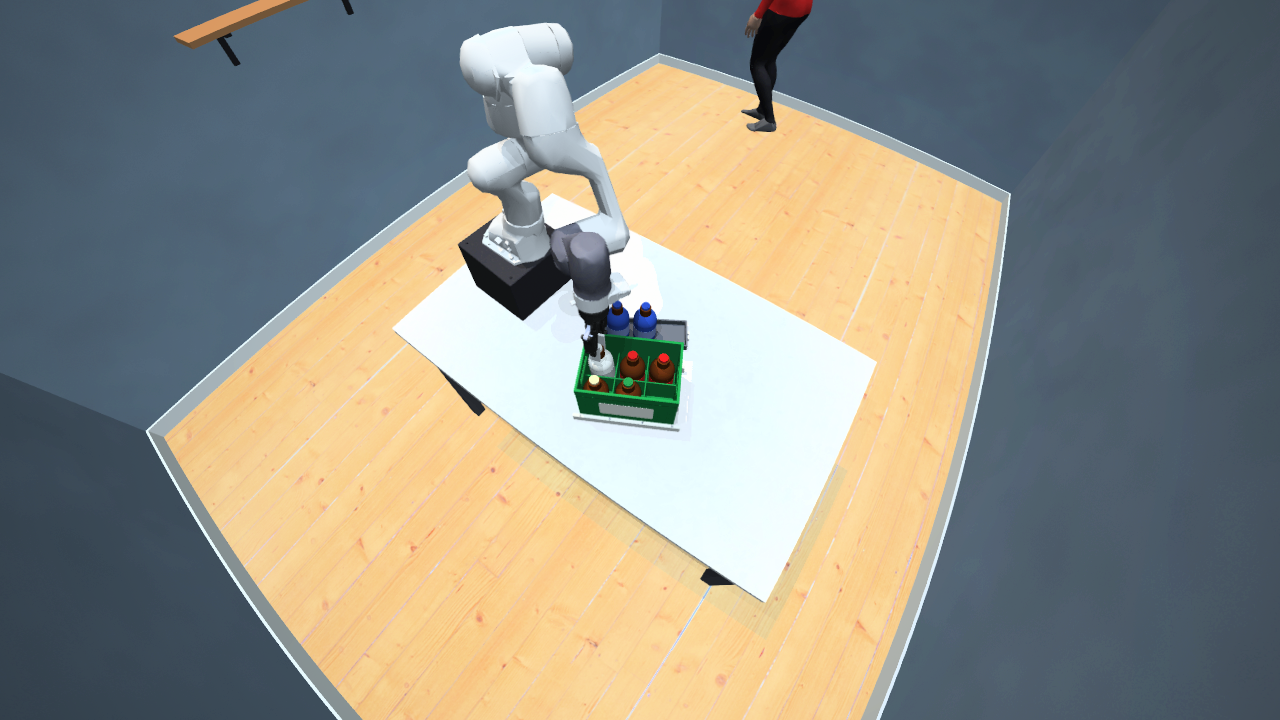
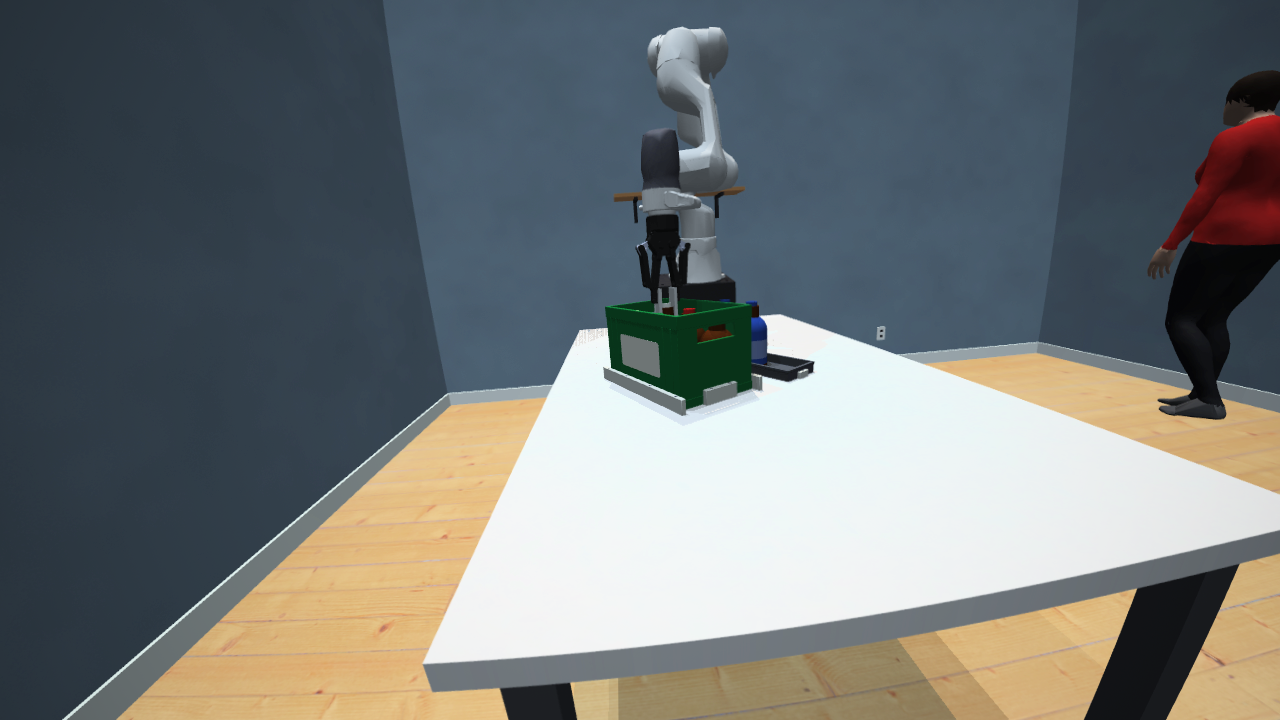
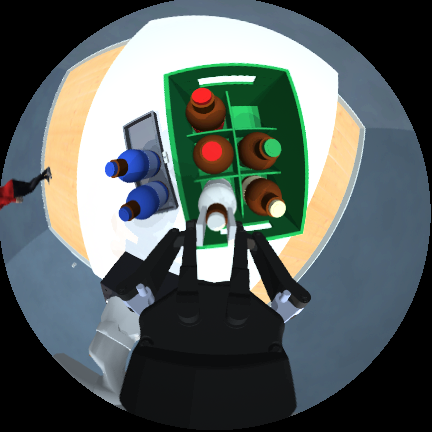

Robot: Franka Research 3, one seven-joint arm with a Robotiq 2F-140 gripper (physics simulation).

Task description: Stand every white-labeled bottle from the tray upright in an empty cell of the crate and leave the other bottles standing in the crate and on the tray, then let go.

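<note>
My gripper (image 3: 216,214) (image 2: 666,301) is shut on the neck of the white-labeled bottle (image 3: 217,196) (image 1: 601,361). That bottle is upright in a corner cell of the green crate (image 1: 586,402) (image 2: 720,371) (image 3: 305,165); its base is hidden. Two red-capped brown bottles (image 3: 205,112) (image 3: 214,157) stand in the same row of cells. A green-capped bottle (image 3: 257,150) and a cream-capped bottle (image 3: 262,195) stand in the other row, beside one empty corner cell (image 3: 246,116). Two blue bottles (image 3: 135,165) (image 3: 145,200) stand on the grey tray (image 3: 139,131) (image 1: 686,333).
The tray lies close beside the crate on the white table (image 1: 769,429) (image 2: 805,519). Low pale strips (image 2: 644,391) edge the crate's foot. The robot's black base block (image 1: 523,291) is behind the tray. A person in red (image 1: 769,53) (image 2: 1239,197) stands on the floor away from the table.
</note>
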